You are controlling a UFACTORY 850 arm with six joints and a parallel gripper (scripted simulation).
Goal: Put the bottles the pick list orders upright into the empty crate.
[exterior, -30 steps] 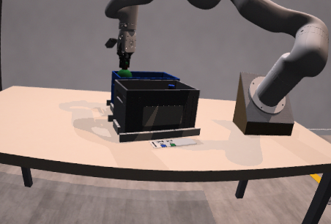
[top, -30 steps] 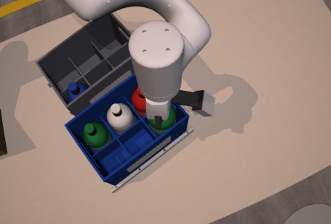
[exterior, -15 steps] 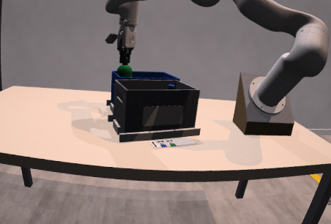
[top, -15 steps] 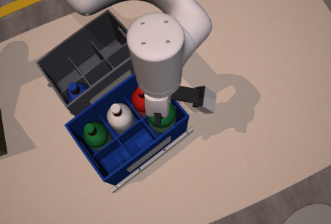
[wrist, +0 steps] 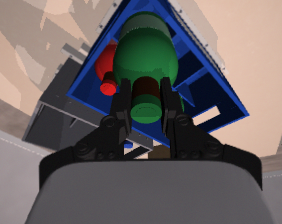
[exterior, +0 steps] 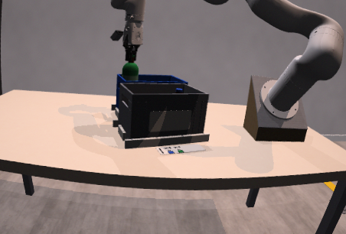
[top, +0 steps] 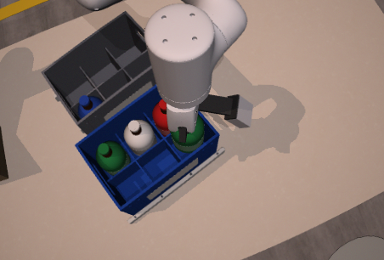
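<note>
Now: the green-label bottle 7 cm below my hand. From my hand the other things lie so: white bottle (10 cm behind, 7 cm to the left, 18 cm below); blue crate (10 cm behind, 2 cm to the left, 18 cm below); red-label bottle (2 cm behind, 9 cm to the left, 18 cm below).
</note>
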